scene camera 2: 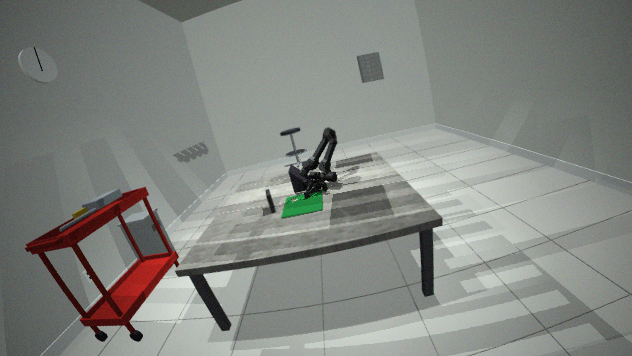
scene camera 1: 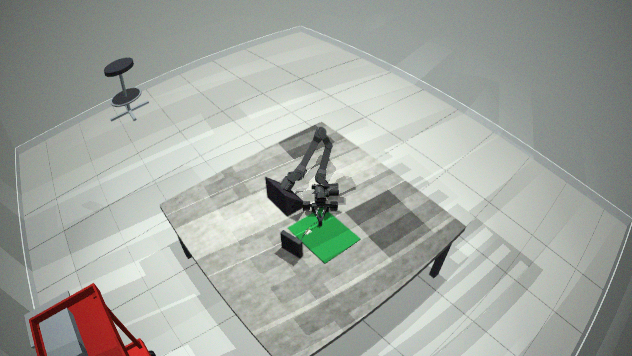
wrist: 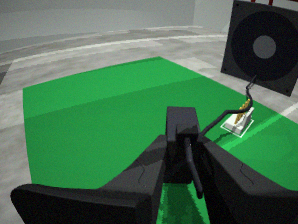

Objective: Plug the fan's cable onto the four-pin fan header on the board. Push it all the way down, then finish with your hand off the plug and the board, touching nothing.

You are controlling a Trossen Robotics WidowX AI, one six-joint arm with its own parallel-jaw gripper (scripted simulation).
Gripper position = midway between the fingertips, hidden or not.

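Observation:
Green board (wrist: 82, 130), visible. My gripper (wrist: 181, 142), likewise.

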